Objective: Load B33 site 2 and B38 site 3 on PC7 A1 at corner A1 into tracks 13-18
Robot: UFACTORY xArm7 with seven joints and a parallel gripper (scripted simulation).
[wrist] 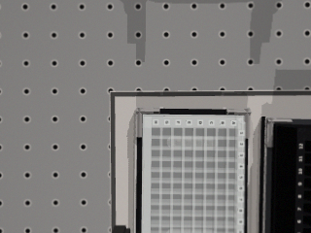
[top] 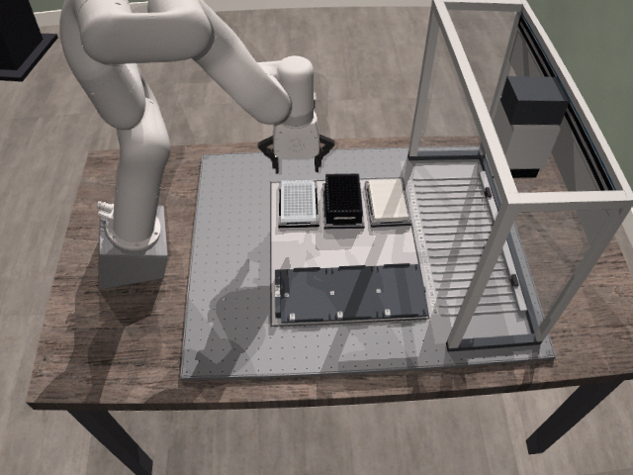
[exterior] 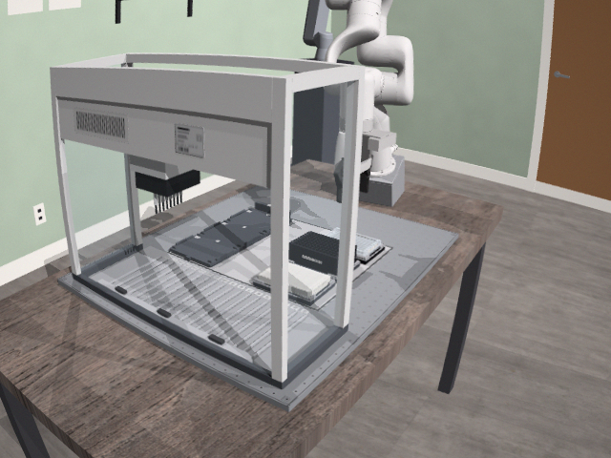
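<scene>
Right now the 96-well plate B38 is 12 cm below my hand. The rest, counted from my hand: nest S1: 14 cm below; then cream 384-well plate B33: 22 cm ahead, 4 cm to the left, 12 cm below; then black deep-well block B83: 11 cm ahead, 2 cm to the left, 11 cm below.
</scene>
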